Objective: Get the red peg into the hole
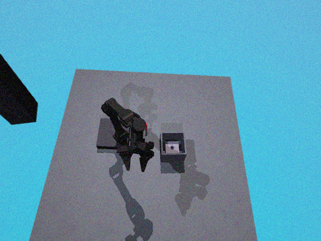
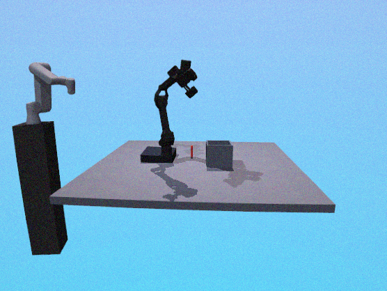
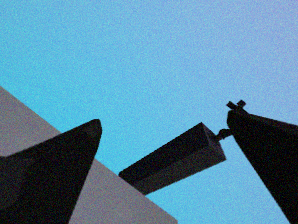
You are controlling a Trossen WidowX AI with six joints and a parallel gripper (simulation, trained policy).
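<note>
My gripper tip is now 460 mm above the red peg, 450 mm to the right of it and 110 mm short of it.
</note>
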